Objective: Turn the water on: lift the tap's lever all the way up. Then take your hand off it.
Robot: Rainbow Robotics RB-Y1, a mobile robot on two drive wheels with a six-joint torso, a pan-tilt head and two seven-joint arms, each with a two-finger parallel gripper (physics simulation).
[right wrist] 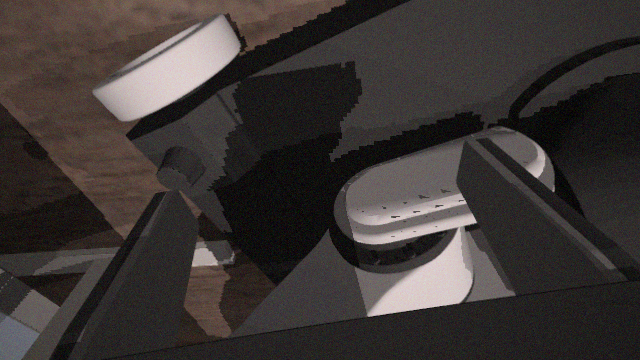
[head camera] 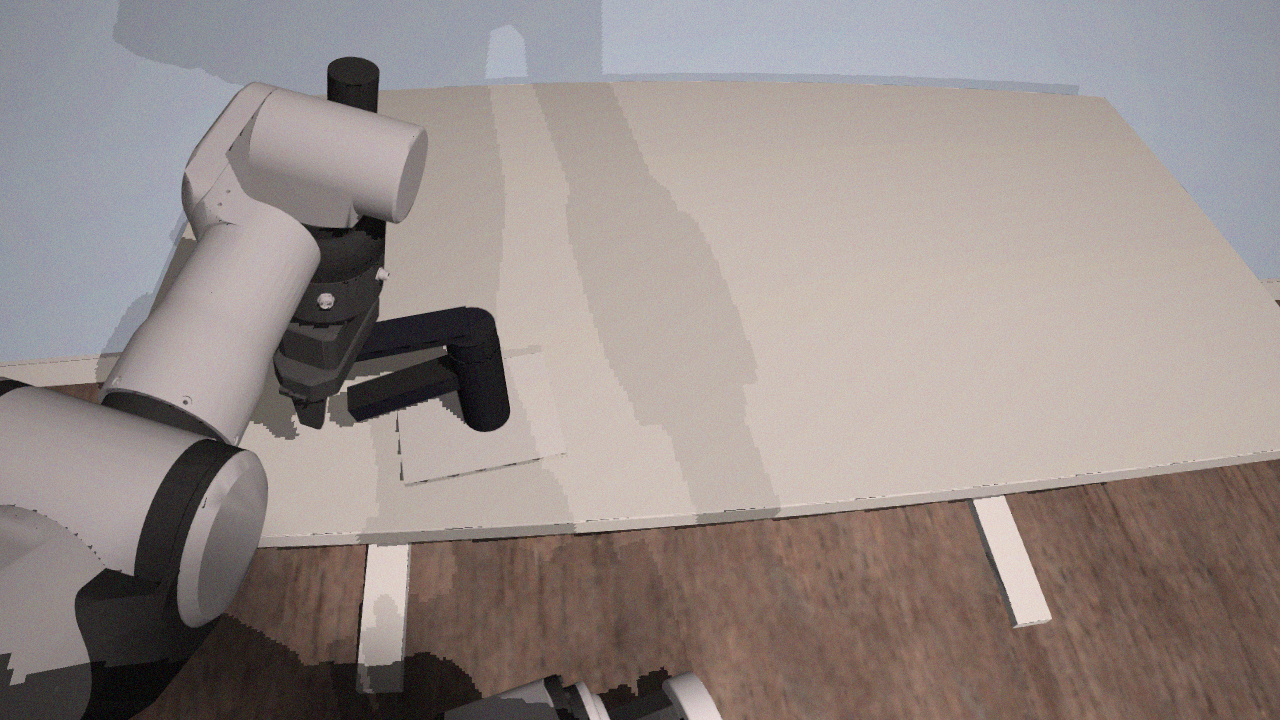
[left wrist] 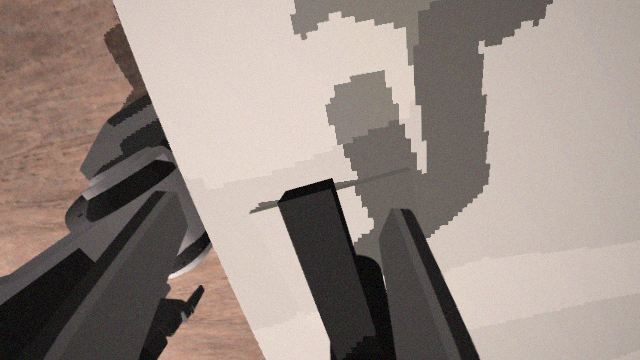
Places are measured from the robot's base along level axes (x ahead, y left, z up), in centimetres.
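Pixels of known places: left gripper, fingertip midpoint: (head camera: 331,385) (left wrist: 285,217); right gripper, fingertip midpoint: (right wrist: 322,185) (left wrist: 185,286).
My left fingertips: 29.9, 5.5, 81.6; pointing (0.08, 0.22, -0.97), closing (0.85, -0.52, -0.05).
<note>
Ahead of a thing's pixels: the offset from my left fingertips to its middle, as dx, dy, dz. "*": to the spot under its first point. Level surfaces: height alone.
The black tap {* -3.8, -13.2, -1.9} (head camera: 484,389) stands on a pale square plate at the left of the table in the head view. Its upper bar, the lever {-0.7, -7.9, +4.7} (head camera: 420,329), points left and runs behind my left gripper (head camera: 308,409) (left wrist: 285,204). The lower bar, the spout {-0.5, -6.3, -2.5} (head camera: 402,387) (left wrist: 320,245), ends beside the fingers. My left gripper is open, with nothing held. In the left wrist view the spout shows between the spread fingers, nearer the right-hand one; the lever is not plain there, and its exact height is hard to tell. My right gripper (right wrist: 322,185) is open and empty, away from the tap.
The pale table {dz -9.5} (head camera: 895,295) stands against a light blue wall, with a white leg (head camera: 1011,564) over the brown wooden floor {dz -81.5} (head camera: 805,617). In the right wrist view, the robot's dark base (right wrist: 425,65) and a white wheel (right wrist: 170,75) lie near the right fingers.
</note>
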